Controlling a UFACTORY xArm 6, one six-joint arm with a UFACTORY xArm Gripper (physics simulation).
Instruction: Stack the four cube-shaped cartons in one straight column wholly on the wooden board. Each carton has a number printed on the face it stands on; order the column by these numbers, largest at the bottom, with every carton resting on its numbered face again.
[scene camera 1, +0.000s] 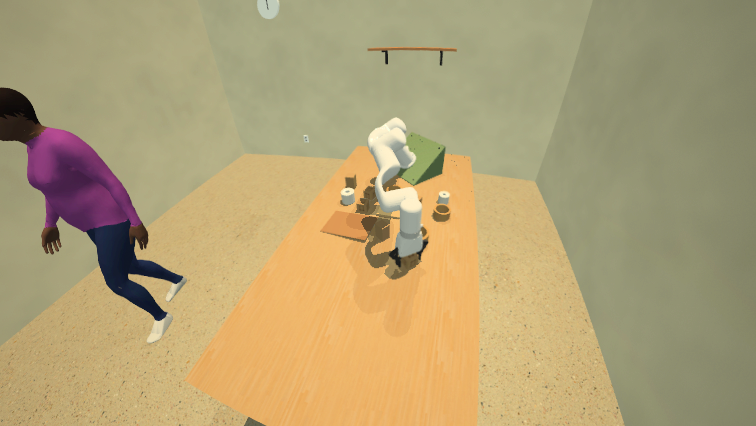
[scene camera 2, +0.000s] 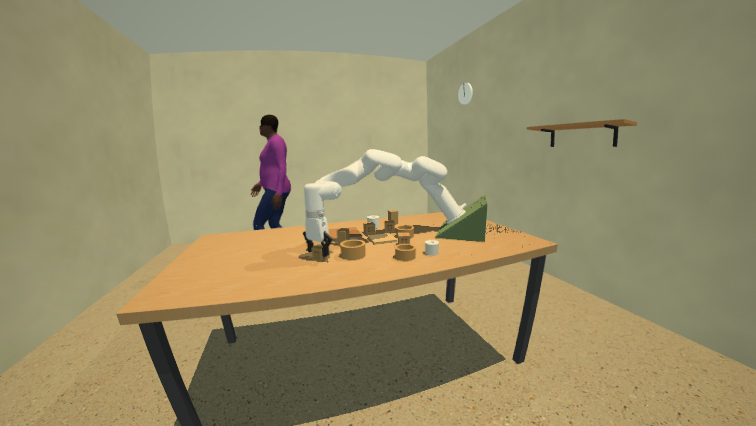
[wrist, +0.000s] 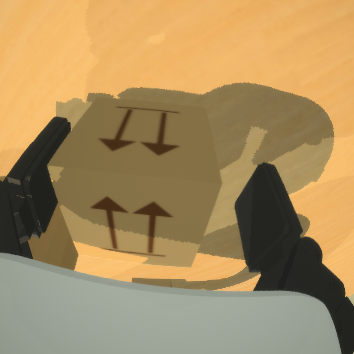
Scene:
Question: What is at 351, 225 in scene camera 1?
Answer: A darker flat board.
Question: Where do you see my gripper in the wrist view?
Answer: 161, 164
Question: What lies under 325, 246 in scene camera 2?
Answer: My gripper.

